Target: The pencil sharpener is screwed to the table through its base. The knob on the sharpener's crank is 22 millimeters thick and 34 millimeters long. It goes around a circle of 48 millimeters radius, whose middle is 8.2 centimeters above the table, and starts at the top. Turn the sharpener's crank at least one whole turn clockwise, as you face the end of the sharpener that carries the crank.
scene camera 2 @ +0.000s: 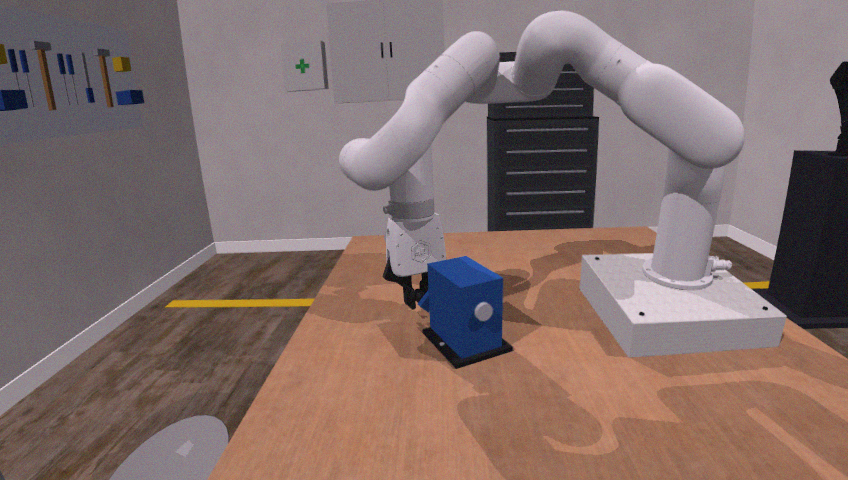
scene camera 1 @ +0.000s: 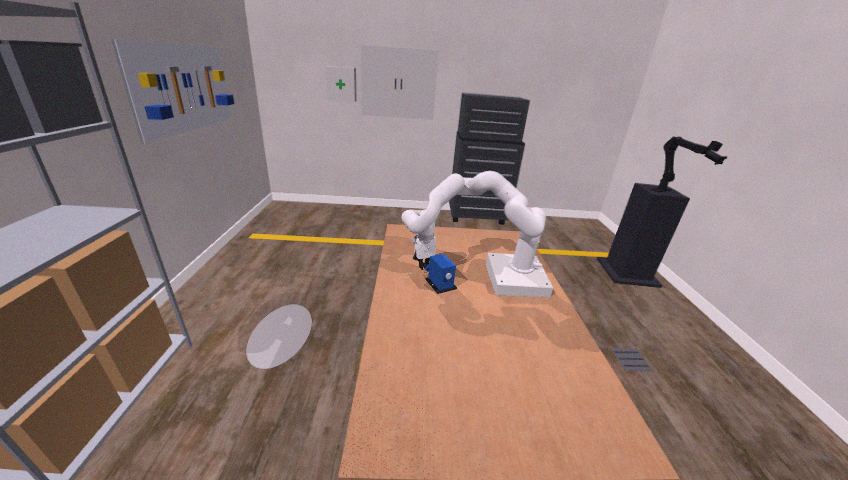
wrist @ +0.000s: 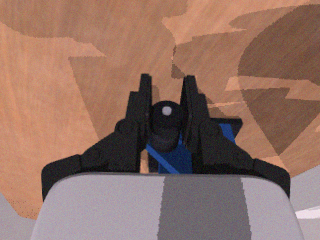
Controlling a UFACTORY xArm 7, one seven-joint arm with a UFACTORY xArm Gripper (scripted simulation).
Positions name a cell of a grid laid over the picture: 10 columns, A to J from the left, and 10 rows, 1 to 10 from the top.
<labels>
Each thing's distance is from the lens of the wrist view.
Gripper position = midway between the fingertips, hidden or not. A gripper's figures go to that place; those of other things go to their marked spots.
my gripper (wrist: F4): 14 cm
blue pencil sharpener (wrist: H6): 20 cm
</labels>
